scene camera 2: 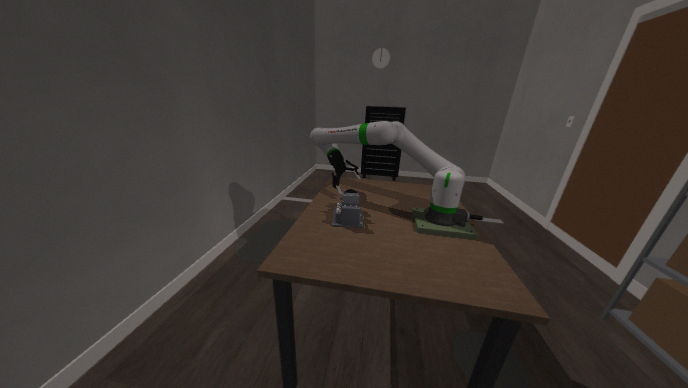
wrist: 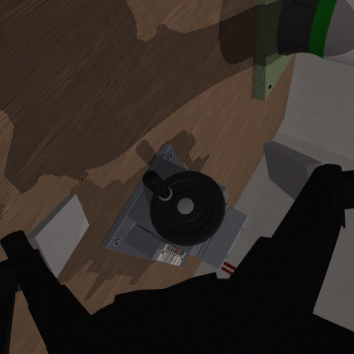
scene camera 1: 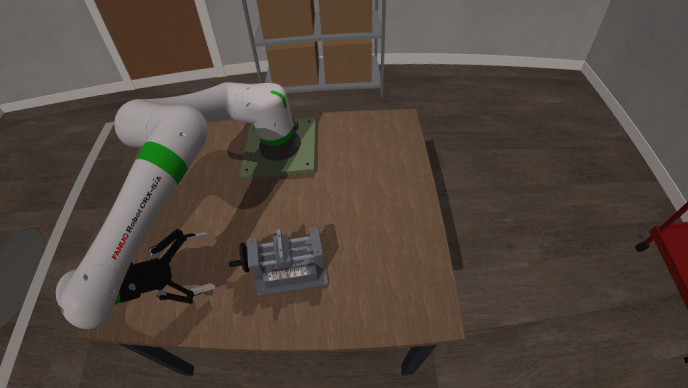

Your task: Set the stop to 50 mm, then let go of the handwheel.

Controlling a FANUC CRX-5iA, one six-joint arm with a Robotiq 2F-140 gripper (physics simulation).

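Frame: origin at the arm's base, x ahead, y left, z up, level; metres.
Where they show: gripper, fingertip midpoint: [scene camera 2: 350,187] [wrist: 171,185] [scene camera 1: 209,260]; arm's base, link origin: [scene camera 2: 440,219] [wrist: 289,17] [scene camera 1: 280,145].
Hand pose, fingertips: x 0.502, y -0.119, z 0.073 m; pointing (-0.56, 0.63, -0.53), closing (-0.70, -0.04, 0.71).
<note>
Each offset is from my fingertips to the top centre of the thing. "*": to the spot under its first point. Level surfaces: height alone.
The grey stop unit @(0.037 m back, 0.208 m left, 0.008 m up) [scene camera 1: 321,275] [scene camera 2: 347,216] [wrist: 114,236] stands on the table. Its sliding stop @(0.047 m back, 0.200 m left, 0.030 m up) [scene camera 1: 282,247] sits between the two end brackets. A red mark @(* 0.000 m ahead, 0.211 m left, 0.037 m down) [scene camera 1: 286,270] is near the middle of the scale @(* 0.007 m ahead, 0.250 m left, 0.038 m down) [scene camera 1: 300,273] [wrist: 173,256]; the numbers are too small to read. The black handwheel @(* 0.012 m back, 0.103 m left, 0.007 m up) [scene camera 1: 244,257] [scene camera 2: 351,191] [wrist: 207,220] is on the unit's left end in scene camera 1, and its crank handle @(0.020 m back, 0.066 m left, 0.038 m down) [scene camera 1: 234,263] [wrist: 155,183] sticks out towards the gripper. My gripper [scene camera 1: 202,262] [scene camera 2: 349,183] [wrist: 171,185] is open and empty, facing the handwheel, its fingertips short of the handle.
The arm's green base plate [scene camera 1: 303,166] [scene camera 2: 445,231] [wrist: 263,82] is at the back of the wooden table @(0.093 m down) [scene camera 1: 380,210] [scene camera 2: 400,265] [wrist: 45,60]. A shelf rack [scene camera 1: 320,37] with boxes stands behind the table. A red cart [scene camera 1: 670,250] is at the right in scene camera 1.
</note>
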